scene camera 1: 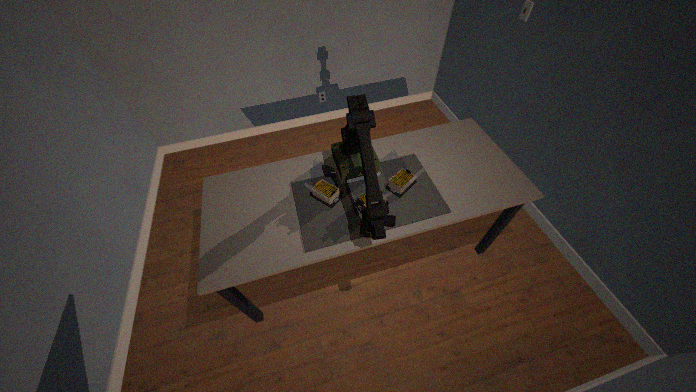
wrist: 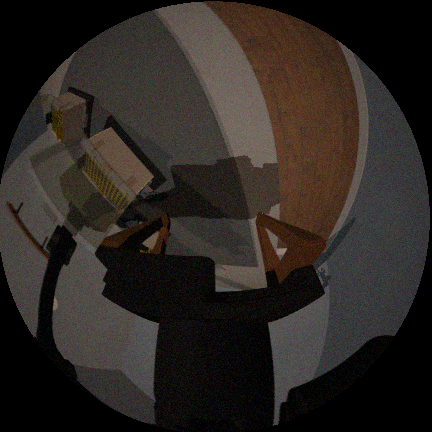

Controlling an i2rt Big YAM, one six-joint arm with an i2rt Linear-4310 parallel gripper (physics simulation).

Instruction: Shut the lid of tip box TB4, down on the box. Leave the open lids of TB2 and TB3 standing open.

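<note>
No labels can be read, so I cannot tell which box is TB4. A left tip box has yellow racks and a pale open lid on its left. A right tip box has an open lid on its right. A middle tip box is largely behind the arm in the scene view; its lid cannot be made out clearly. My gripper is open and empty, in front of the middle box toward the table's front edge. Its fingertips are too dark to tell in the scene view.
The boxes stand on a grey mat on a pale table. The green robot base stands behind them. The arm reaches over the middle of the mat. A wall is behind the table, with wooden floor in front.
</note>
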